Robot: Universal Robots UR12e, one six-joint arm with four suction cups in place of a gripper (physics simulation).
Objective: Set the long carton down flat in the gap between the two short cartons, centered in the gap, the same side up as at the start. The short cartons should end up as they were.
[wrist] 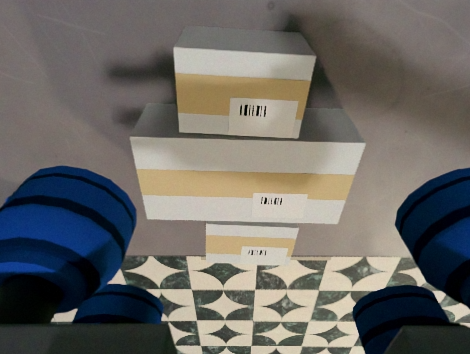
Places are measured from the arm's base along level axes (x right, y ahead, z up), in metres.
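Pixels of known places: hand, tool point: (261, 266).
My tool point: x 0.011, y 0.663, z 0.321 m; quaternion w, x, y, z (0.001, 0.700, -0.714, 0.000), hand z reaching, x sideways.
Ahead of a thing's pixels: the offset from my tool point to its top centre. Level surfaces: height alone.
The long carton @[dx -0.160, dy +0.002, dz -0.249 m] (215, 182), with a tan band and a barcode label on its white upper face, lies in the middle of the wrist view. One short carton @[dx -0.028, dy +0.006, dz -0.249 m] (205, 90), banded and labelled the same way, is above it in the picture and overlaps part of its grey side. The other short carton @[dx -0.297, dy -0.006, dz -0.249 m] (225, 244) is below it in the picture, partly hidden behind it. The long carton lies between the two, roughly parallel to them. The widths of the spaces between them are hidden. My gripper (260, 267), four blue suction cups, is open, apart from the cartons and holding nothing.
The cartons are on a grey surface @[dz -0.349 m] (75, 130) with soft dark shadows beside the upper short carton. The surface's edge runs just by the lower short carton. Beyond it is a floor (225, 305) with a green and cream pattern.
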